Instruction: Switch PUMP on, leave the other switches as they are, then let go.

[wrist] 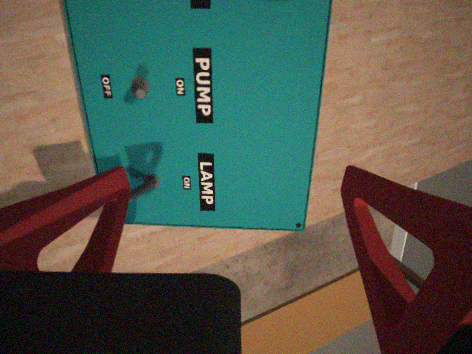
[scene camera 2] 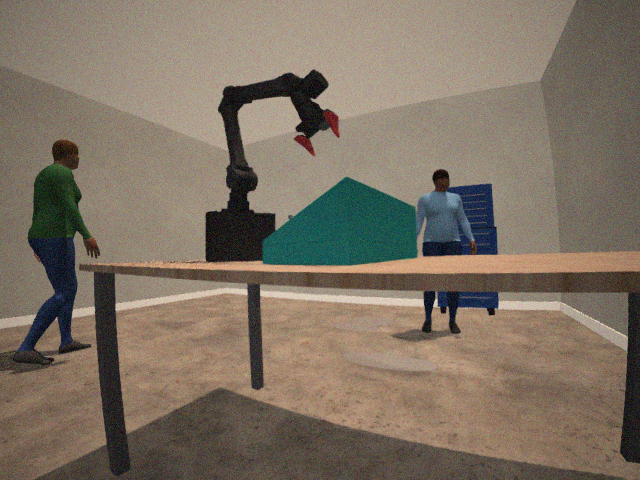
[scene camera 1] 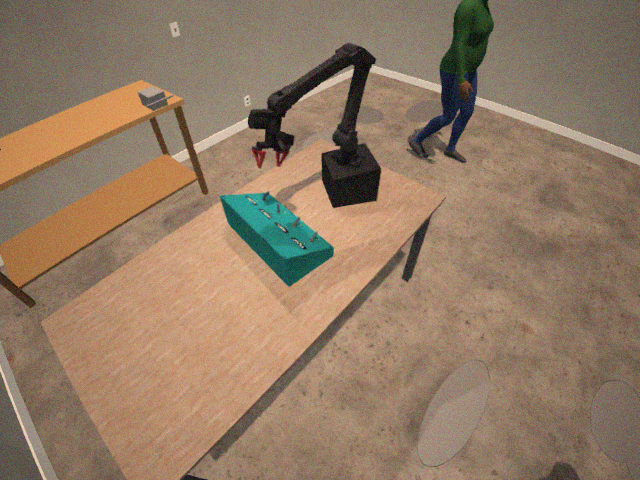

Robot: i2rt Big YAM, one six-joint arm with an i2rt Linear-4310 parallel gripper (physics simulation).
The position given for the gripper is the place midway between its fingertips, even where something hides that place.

In view: the gripper (scene camera 2: 325, 146) and a teal switch console (scene camera 2: 352, 223).
The gripper is seen too in the wrist view (wrist: 235, 178). The teal switch console is seen too in the wrist view (wrist: 227, 133) and in scene camera 1 (scene camera 1: 288, 249).
